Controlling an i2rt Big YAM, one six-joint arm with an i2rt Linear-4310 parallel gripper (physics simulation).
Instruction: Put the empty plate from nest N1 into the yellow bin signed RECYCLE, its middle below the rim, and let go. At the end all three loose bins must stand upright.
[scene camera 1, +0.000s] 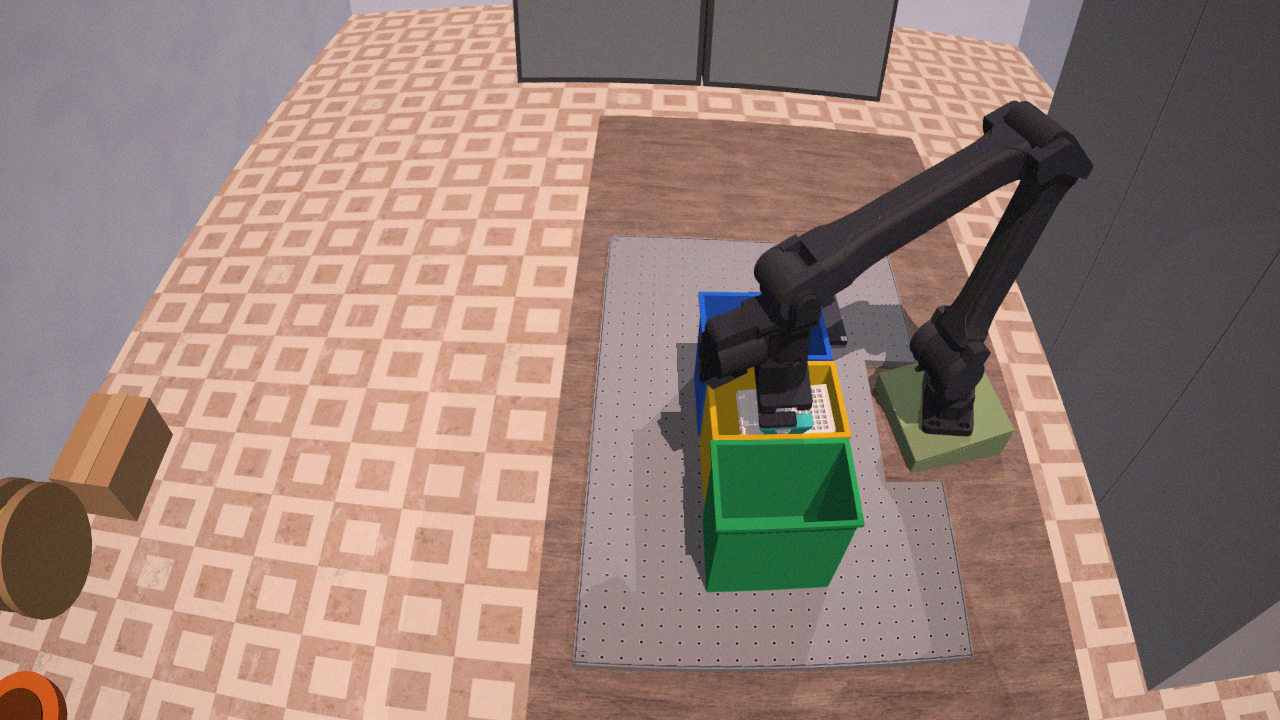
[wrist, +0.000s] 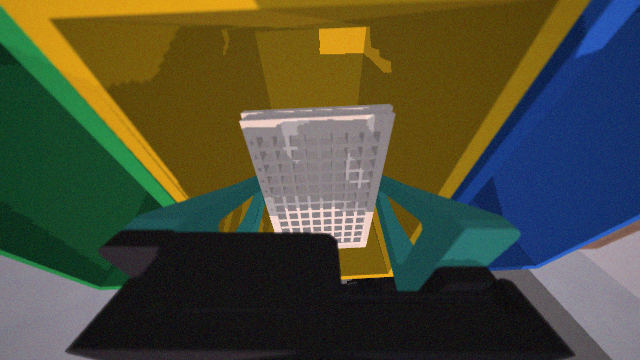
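Seen in the pictures: gripper, fingertip midpoint: (scene camera 1: 778, 418) (wrist: 320, 180); arm's base, origin of the base link: (scene camera 1: 947, 404).
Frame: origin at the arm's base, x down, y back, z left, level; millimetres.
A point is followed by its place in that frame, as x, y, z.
My gripper (scene camera 1: 785, 427) @[-98, -280, 175] (wrist: 320, 180) @[-98, -280, 175] points down over the yellow bin and is shut on the white plate (scene camera 1: 821, 404) @[-117, -226, 152] (wrist: 320, 170) @[-112, -300, 180], its teal fingers on the plate's two long sides. The plate, a grid of small wells, lies roughly level within the mouth of the yellow bin (scene camera 1: 778, 437) @[-143, -278, 241] (wrist: 97, 100) @[-143, -335, 256]; its exact depth against the rim is hard to tell. The green bin (scene camera 1: 778, 559) @[-54, -244, 365] (wrist: 45, 135) @[-82, -269, 369] and the blue bin (scene camera 1: 729, 295) @[-143, -382, 4] (wrist: 565, 150) @[-93, -343, -5] stand upright close on either side of the upright yellow bin. The RECYCLE sign and nest N1 cannot be made out.
The bins stand on a grey perforated board (scene camera 1: 662, 617) @[37, -373, 437] on a brown wooden top (scene camera 1: 751, 170) @[50, -415, -618]. The arm's base sits on a green block (scene camera 1: 962, 452) @[18, 33, 77] to the right. A small dark object (scene camera 1: 837, 324) @[25, -199, -157] shows beside the blue bin, partly behind the arm.
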